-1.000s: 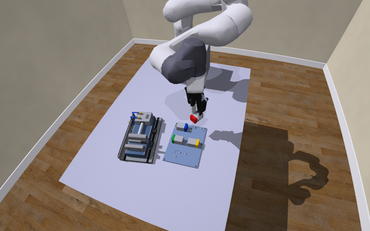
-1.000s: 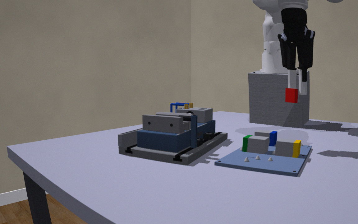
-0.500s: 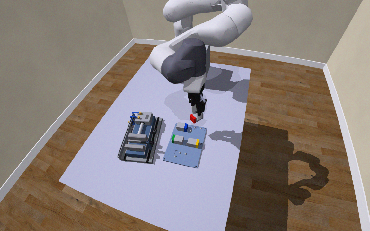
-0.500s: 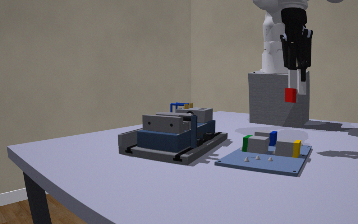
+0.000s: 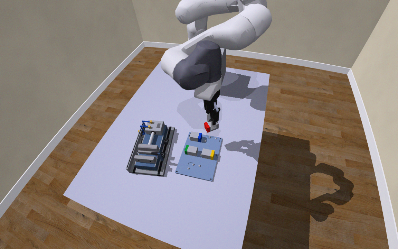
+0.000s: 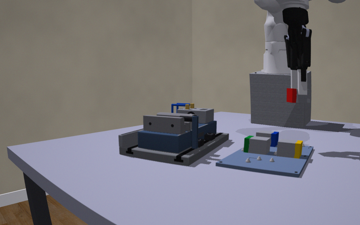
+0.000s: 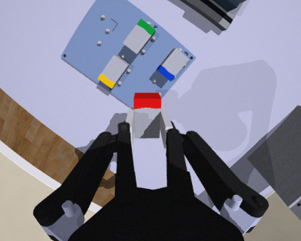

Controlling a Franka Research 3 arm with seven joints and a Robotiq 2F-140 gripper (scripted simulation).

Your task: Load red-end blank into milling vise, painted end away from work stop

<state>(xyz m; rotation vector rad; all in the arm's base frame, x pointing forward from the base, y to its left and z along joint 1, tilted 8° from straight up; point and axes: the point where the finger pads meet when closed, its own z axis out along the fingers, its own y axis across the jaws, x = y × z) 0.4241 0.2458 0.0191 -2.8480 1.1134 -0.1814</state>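
Now: the red-ended blank 4 cm below my hand. Also, from my hand: yellow-ended blank (16 cm below, 9 cm ahead, 2 cm to the left); then green-ended blank (16 cm below, 10 cm ahead, 7 cm to the right); then blue-ended blank (16 cm below, 9 cm to the right, 1 cm ahead).
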